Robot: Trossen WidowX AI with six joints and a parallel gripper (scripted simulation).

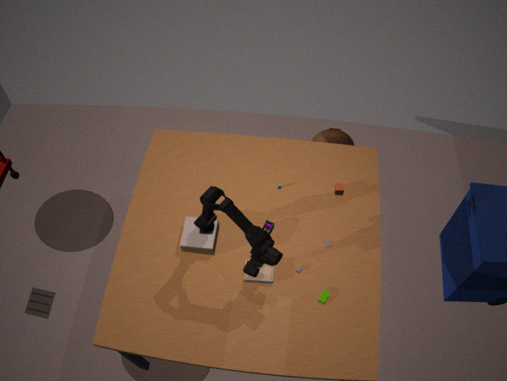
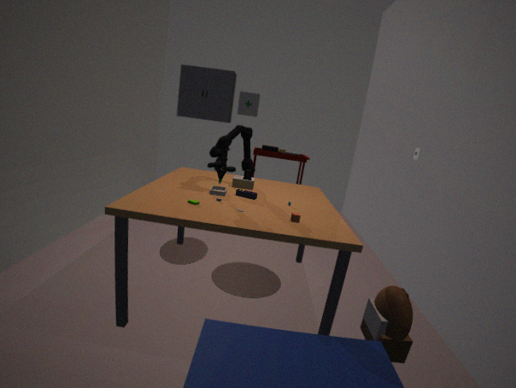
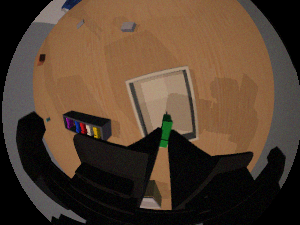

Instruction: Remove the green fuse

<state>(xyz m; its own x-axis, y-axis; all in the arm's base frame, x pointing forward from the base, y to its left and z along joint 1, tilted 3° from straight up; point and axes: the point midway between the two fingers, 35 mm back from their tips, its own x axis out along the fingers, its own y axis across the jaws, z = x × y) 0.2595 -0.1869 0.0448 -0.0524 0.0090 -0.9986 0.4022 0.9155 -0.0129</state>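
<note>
The green fuse lies 1 cm below my gripper tip. From my gripper tip the other things lie so: orange cube: 47 cm to the left, 39 cm ahead, 7 cm below; tray: 9 cm below.
</note>
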